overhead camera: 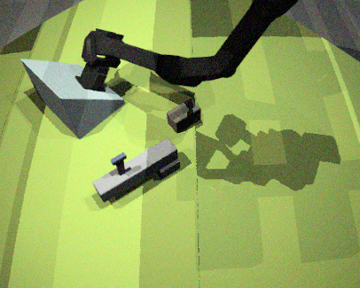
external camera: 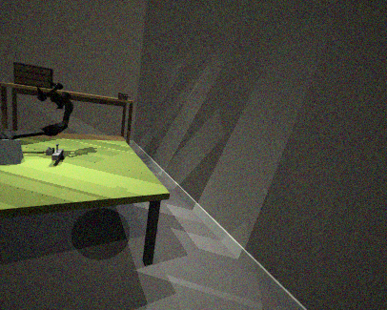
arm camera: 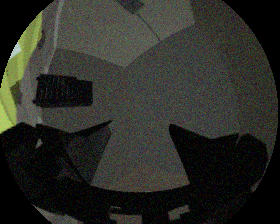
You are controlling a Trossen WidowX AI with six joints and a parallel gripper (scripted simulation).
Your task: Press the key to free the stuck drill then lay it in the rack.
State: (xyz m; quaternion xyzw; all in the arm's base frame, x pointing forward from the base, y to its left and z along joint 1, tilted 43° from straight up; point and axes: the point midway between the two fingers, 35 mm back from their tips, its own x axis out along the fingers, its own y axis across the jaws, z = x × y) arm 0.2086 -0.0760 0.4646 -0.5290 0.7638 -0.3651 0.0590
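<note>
The blue key is 410 mm below my gripper tip, 300 mm to the right of it and 150 mm ahead of it. The rest, counted from my gripper tip: rack: 490 mm below, 100 mm to the right, 70 mm ahead; then long grey housing: 460 mm below, 270 mm to the right, 150 mm ahead; then drill: 450 mm below, 250 mm to the right, 150 mm ahead.
</note>
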